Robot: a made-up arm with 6 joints. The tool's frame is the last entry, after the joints.
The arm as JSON. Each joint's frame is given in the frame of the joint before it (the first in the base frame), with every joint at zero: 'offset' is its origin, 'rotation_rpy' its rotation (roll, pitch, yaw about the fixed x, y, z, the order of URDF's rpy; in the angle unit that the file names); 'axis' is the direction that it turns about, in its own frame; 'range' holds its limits. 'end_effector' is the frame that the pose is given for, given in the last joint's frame.
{
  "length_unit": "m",
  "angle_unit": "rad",
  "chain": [
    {
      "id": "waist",
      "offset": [
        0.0,
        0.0,
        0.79
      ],
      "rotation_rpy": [
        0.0,
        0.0,
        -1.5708
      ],
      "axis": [
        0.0,
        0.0,
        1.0
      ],
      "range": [
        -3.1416,
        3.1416
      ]
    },
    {
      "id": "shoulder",
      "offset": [
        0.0,
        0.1,
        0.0
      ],
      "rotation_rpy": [
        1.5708,
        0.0,
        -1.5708
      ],
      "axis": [
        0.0,
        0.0,
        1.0
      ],
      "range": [
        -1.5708,
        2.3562
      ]
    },
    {
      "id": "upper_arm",
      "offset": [
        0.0,
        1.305,
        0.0
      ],
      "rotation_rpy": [
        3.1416,
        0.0,
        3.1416
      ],
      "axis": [
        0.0,
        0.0,
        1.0
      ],
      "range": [
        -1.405,
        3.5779
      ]
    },
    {
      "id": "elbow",
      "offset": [
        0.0,
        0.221,
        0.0
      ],
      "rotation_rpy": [
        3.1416,
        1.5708,
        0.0
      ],
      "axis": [
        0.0,
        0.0,
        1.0
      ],
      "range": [
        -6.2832,
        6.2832
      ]
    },
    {
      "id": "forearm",
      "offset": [
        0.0,
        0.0,
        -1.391
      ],
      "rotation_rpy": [
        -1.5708,
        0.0,
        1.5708
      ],
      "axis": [
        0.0,
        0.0,
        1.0
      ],
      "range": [
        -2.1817,
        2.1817
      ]
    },
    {
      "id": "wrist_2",
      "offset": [
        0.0,
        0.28,
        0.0
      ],
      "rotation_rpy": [
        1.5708,
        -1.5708,
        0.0
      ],
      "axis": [
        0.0,
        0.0,
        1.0
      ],
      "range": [
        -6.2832,
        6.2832
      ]
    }
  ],
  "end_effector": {
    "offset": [
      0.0,
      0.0,
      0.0
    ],
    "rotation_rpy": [
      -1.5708,
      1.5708,
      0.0
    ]
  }
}
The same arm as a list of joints. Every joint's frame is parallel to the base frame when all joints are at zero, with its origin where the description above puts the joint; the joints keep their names.
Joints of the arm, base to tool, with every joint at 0 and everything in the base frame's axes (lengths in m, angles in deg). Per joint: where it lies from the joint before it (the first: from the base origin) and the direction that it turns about. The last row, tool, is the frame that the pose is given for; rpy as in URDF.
waist: offset 0 0 0.79 axis +z
shoulder: offset 0.1 0 0 axis +y
upper_arm: offset 0 0 1.305 axis -y
elbow: offset 0 0 0.221 axis -x
forearm: offset 1.391 0 0 axis -y
wrist_2: offset 0.28 0 0 axis -x
tool: offset 0 0 0 rpy 0 0 0
Joint limits (deg, base to tool): -180..180 -90..135 -80.5..205 -360..360 -125..125 -360..360

